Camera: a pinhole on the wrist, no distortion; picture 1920 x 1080 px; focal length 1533.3 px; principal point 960.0 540.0 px. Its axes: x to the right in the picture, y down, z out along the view. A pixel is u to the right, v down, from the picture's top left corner.
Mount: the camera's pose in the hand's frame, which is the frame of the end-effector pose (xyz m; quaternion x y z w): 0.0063 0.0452 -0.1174 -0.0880 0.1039 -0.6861 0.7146
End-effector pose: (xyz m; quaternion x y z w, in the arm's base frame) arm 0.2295 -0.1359 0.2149 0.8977 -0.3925 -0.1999 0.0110
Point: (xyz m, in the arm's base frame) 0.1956 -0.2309 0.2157
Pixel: 380.0 656.8
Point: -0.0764 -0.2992 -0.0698
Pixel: 137.1 219.8
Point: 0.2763 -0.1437 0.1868
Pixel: 1837.0 533.3
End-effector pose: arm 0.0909 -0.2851 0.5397 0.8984 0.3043 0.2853 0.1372
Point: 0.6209 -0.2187 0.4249
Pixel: 685.5 1018.9
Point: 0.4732 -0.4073 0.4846
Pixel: 186.0 684.7
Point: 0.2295 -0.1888 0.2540
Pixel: 1566.8 170.9
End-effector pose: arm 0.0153 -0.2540 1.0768 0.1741 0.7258 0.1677 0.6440
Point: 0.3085 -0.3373 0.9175
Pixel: 1577.3 317.7
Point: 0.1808 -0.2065 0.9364
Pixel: 1241.3 699.5
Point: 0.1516 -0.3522 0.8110
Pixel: outside the picture
